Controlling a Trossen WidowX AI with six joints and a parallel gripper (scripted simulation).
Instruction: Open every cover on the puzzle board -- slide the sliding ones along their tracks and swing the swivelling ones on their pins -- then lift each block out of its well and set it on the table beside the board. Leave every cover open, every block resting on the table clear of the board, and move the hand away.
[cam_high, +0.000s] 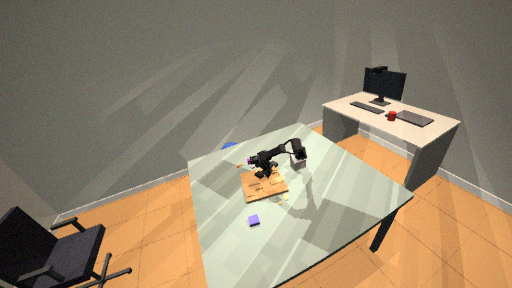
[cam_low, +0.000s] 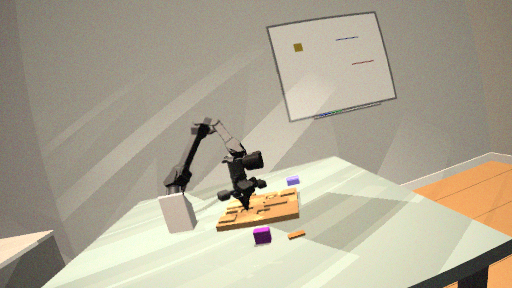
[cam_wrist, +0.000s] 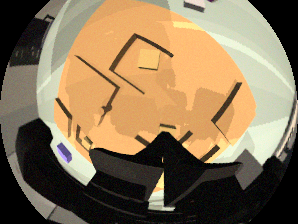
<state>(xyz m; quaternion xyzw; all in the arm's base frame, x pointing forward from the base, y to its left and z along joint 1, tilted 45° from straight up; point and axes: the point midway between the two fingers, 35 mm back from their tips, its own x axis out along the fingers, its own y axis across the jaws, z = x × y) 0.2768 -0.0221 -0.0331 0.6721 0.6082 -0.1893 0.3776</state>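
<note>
The wooden puzzle board is 5 cm ahead of my gripper tip. Also, from my gripper tip: violet block (27 cm ahead, 26 cm to the left, 1 cm below); then small yellow piece (22 cm to the left, 2 cm below).
</note>
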